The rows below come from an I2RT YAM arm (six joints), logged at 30 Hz.
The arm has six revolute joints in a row. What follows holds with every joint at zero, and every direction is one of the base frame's. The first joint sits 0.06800 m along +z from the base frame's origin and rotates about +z. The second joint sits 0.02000 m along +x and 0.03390 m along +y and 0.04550 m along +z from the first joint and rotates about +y. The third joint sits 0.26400 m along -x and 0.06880 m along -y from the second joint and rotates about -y. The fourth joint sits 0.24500 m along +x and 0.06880 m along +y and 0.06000 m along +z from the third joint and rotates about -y. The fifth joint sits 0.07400 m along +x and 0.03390 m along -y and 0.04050 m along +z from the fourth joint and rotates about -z. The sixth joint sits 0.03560 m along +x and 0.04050 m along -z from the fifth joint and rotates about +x. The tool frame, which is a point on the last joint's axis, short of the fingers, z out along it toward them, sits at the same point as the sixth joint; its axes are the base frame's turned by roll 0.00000, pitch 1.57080 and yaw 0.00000 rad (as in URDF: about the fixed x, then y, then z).
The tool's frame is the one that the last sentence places.
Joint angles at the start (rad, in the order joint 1, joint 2, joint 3, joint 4, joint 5, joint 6):
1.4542 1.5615 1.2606 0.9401 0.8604 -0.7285
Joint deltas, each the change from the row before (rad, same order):
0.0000 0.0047 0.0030 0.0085 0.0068 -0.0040
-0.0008 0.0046 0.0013 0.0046 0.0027 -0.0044
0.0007 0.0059 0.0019 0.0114 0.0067 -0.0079
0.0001 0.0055 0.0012 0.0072 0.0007 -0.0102
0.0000 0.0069 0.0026 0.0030 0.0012 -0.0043
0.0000 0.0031 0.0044 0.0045 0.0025 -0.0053
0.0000 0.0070 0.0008 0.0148 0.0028 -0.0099
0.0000 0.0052 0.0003 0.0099 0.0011 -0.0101
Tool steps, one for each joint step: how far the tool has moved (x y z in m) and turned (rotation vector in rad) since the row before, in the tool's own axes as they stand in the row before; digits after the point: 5 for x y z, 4 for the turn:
0.00010 0.00050 0.00047 0.0080 0.0012 0.0012
0.00088 0.00084 0.00048 0.0033 0.0013 -0.0037
0.00049 0.00095 0.00019 0.0075 0.0009 -0.0020
0.00083 0.00121 0.00025 0.0017 -0.0009 -0.0079
0.00117 0.00178 0.00045 0.0003 0.0014 -0.0053
-0.00060 0.00021 0.00055 0.0044 -0.0009 -0.0008
0.00095 0.00117 0.00023 0.0058 -0.0020 -0.0033
0.00085 0.00099 0.00013 0.0030 -0.0015 -0.0062

